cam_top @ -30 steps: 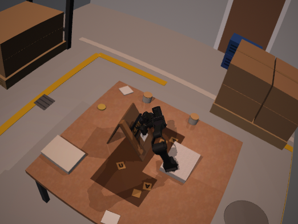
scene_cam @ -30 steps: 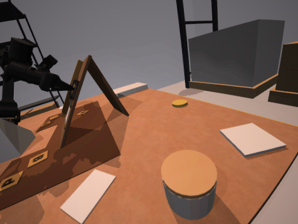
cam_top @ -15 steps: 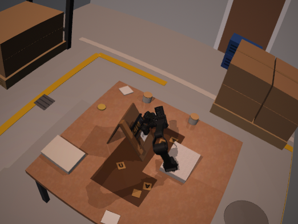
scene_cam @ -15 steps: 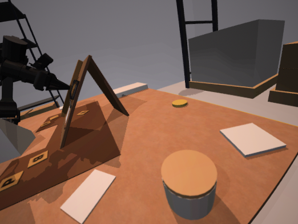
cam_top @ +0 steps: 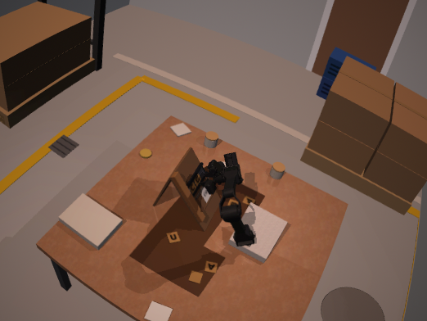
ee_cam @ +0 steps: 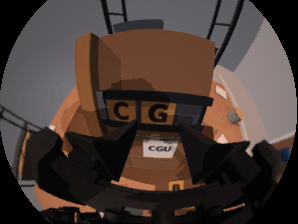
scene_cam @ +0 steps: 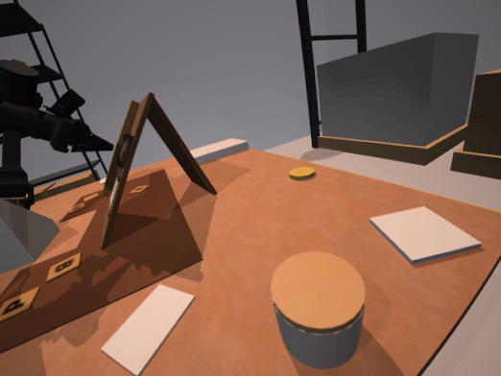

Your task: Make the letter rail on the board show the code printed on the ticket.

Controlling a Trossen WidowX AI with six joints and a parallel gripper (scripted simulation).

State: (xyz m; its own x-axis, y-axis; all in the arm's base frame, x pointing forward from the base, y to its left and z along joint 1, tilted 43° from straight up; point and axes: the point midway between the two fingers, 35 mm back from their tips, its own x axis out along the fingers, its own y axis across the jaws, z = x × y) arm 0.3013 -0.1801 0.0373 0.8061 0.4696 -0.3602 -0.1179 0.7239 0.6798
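Right now the white ticket is 90 mm below my gripper tip, 30 mm behind it and 20 mm to the right of it. Round my gripper tip: dark mat (190 mm below, 130 mm behind, 90 mm to the left); yellow disc (430 mm ahead, 180 mm below, 140 mm to the right); white card (350 mm to the right, 190 mm below).
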